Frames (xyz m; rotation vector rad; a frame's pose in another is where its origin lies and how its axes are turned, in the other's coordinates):
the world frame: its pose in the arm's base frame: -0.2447 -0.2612 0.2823 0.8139 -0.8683 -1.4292
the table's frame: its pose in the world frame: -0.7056 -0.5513 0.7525 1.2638 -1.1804 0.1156
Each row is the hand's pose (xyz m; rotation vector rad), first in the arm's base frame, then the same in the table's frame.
Working: the arm's base frame: its pose in the table's frame: -0.8116 -0.8467 -0.4169 -0.6805 2.8154 1.0565

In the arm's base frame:
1: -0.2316 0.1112 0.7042 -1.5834 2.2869 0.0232
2: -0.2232 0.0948 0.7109 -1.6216 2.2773 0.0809
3: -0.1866 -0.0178 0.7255 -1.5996 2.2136 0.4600
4: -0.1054 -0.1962 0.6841 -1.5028 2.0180 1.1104
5: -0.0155 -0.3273 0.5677 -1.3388 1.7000 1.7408
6: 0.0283 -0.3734 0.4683 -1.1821 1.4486 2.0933
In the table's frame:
1: -0.7188 -0.2344 -0.8392 0.6831 0.0063 -0.8277
2: -0.7201 -0.2443 -0.8561 0.6359 0.0196 -0.8470
3: -0.7069 -0.3242 -0.9437 0.3681 -0.0693 -0.8567
4: -0.7006 -0.5008 -1.0379 -0.1165 -0.2113 -0.8441
5: -0.7147 -0.6971 -1.0477 -0.6352 -0.3287 -0.7976
6: -0.7250 -0.8081 -1.0090 -0.9599 -0.4007 -0.7399

